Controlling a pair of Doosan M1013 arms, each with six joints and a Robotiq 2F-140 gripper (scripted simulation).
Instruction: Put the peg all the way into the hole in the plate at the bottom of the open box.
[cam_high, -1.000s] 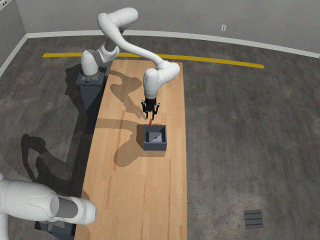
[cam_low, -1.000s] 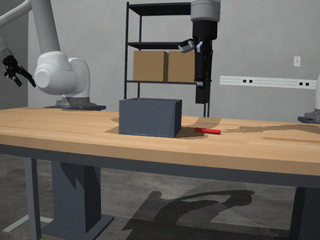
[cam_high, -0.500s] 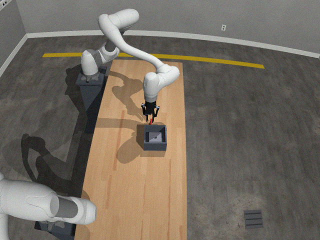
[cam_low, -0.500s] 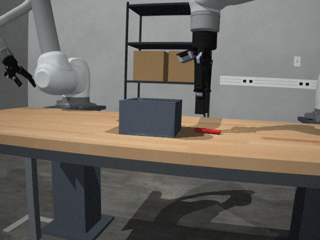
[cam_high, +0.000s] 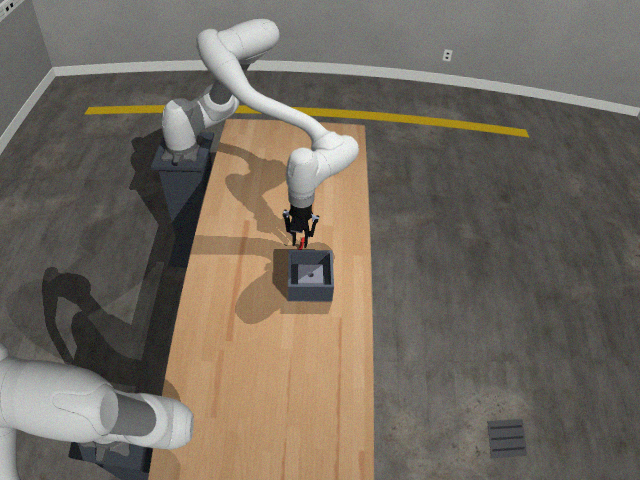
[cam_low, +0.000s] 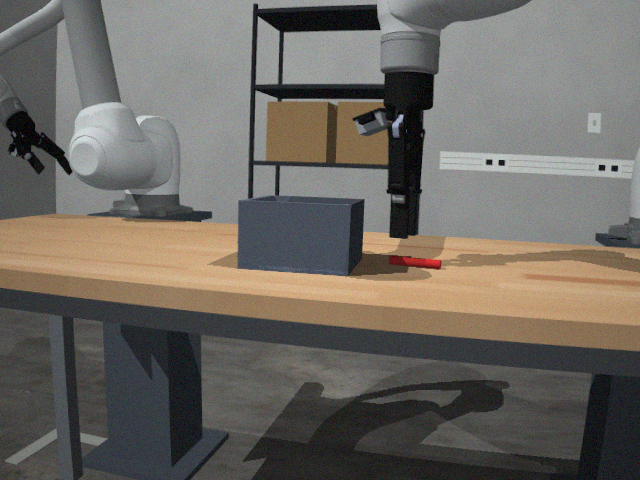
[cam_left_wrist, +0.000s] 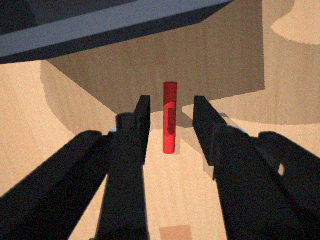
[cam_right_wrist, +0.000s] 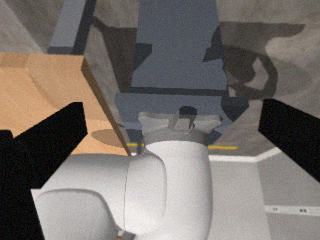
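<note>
My left gripper is now 7 cm above the red peg and 2 cm to the right of it. From my left hand the other things lie so: grey box 14 cm to the right, 5 cm below, 4 cm ahead; grey plate 14 cm to the right, 4 cm ahead, 3 cm below.
</note>
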